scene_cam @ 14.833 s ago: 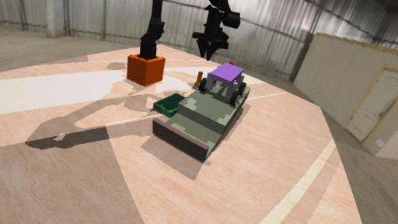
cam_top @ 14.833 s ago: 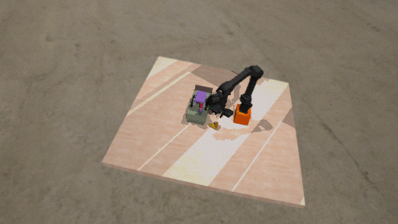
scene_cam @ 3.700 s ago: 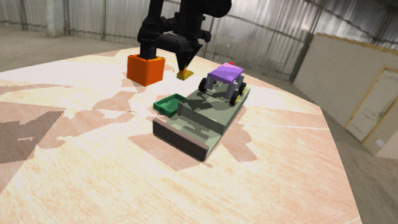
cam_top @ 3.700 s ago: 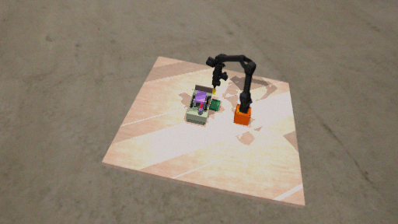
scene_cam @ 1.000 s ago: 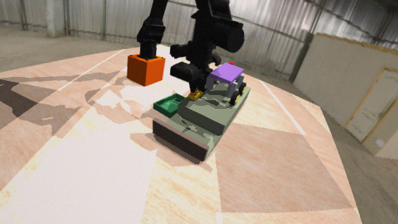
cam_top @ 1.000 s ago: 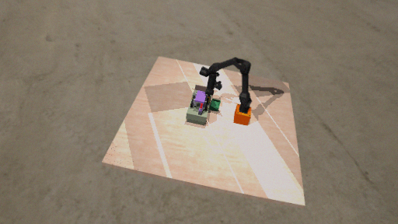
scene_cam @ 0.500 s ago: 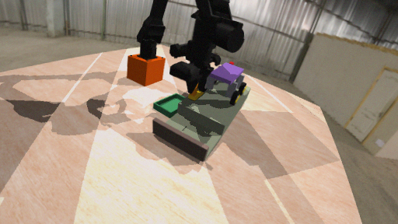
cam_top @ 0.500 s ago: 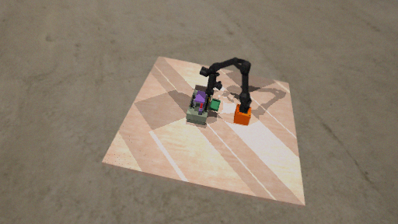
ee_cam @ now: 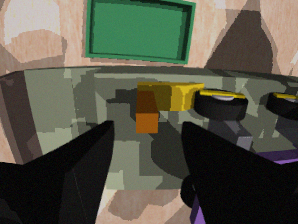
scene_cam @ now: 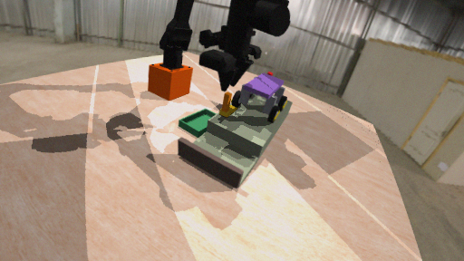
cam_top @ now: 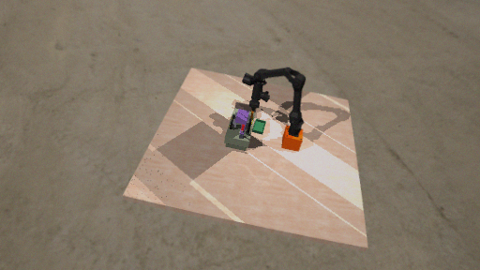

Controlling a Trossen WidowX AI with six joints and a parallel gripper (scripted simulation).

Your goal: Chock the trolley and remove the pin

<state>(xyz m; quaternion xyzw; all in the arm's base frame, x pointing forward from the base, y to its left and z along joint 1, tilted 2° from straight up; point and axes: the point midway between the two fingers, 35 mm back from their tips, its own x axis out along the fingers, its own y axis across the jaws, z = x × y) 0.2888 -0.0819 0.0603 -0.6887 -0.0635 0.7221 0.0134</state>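
My gripper tip is now 210 mm to the right of the stop pin, 20 mm short of it and 10 mm above it. Round my gripper tip: yellow chock 50 mm below, 30 mm to the left; then dark raised lip 140 mm to the right, 110 mm below, 70 mm ahead; then trolley 120 mm to the left, 50 mm ahead, 30 mm below.
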